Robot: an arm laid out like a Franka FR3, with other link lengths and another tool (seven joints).
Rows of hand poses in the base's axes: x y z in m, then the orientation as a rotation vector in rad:
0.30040, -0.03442, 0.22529, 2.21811, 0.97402, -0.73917
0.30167, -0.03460, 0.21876, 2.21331, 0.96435, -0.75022
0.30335, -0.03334, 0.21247, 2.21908, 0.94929, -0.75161
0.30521, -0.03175, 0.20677, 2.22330, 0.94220, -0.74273
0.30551, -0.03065, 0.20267, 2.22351, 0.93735, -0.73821
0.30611, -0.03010, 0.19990, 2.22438, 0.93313, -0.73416
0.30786, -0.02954, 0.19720, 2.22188, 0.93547, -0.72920
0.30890, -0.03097, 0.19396, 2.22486, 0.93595, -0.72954
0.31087, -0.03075, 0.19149, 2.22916, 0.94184, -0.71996
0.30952, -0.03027, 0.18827, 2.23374, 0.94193, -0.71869
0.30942, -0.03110, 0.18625, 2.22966, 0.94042, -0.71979
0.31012, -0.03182, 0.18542, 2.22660, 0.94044, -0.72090
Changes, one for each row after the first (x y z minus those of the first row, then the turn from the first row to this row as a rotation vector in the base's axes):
0.00127, -0.00018, -0.00653, -0.00933, 0.00440, -0.00621
0.00295, 0.00108, -0.01282, -0.01173, 0.00059, -0.01756
0.00481, 0.00267, -0.01852, -0.01087, -0.00796, -0.02084
0.00511, 0.00377, -0.02262, -0.01259, -0.01284, -0.02229
0.00571, 0.00432, -0.02539, -0.01350, -0.01712, -0.02384
0.00746, 0.00488, -0.02809, -0.01408, -0.02003, -0.01994
0.00850, 0.00345, -0.03133, -0.01143, -0.01946, -0.02118
0.01047, 0.00367, -0.03380, -0.00438, -0.02410, -0.01720
0.00912, 0.00415, -0.03702, -0.00045, -0.02472, -0.01894
0.00902, 0.00332, -0.03904, -0.00461, -0.02468, -0.01816
0.00972, 0.00260, -0.03987, -0.00721, -0.02405, -0.01703

